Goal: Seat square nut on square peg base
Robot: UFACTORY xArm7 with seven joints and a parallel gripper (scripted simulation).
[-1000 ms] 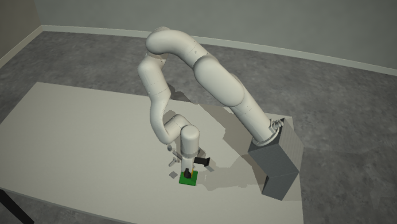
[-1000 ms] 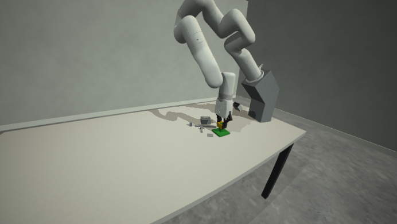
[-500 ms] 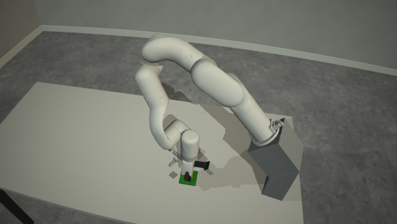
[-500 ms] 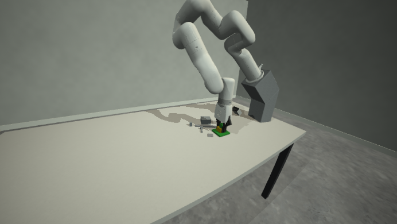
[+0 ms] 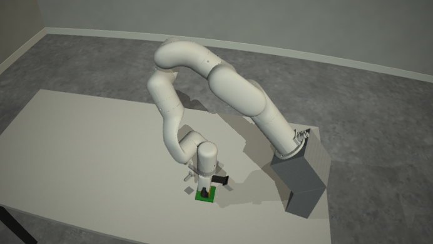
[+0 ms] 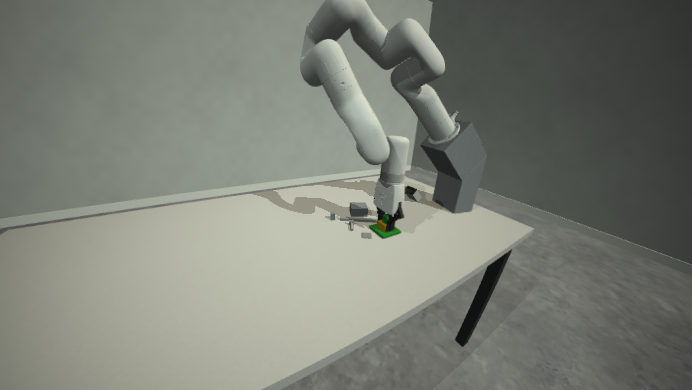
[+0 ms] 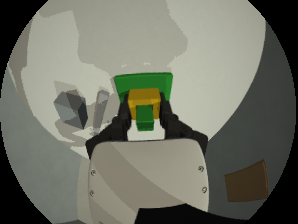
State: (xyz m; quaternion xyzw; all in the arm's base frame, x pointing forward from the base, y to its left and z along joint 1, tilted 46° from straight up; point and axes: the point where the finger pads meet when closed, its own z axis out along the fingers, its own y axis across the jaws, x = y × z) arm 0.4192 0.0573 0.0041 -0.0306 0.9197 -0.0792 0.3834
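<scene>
My hand is 8 cm short of the small flat piece and 3 cm above it. Also, from my hand: grey block 15 cm to the right, 2 cm below, 1 cm ahead; then thin grey bar 10 cm to the right, 4 cm ahead, 3 cm below; then small bolt 9 cm ahead, 8 cm to the right, 2 cm below.
</scene>
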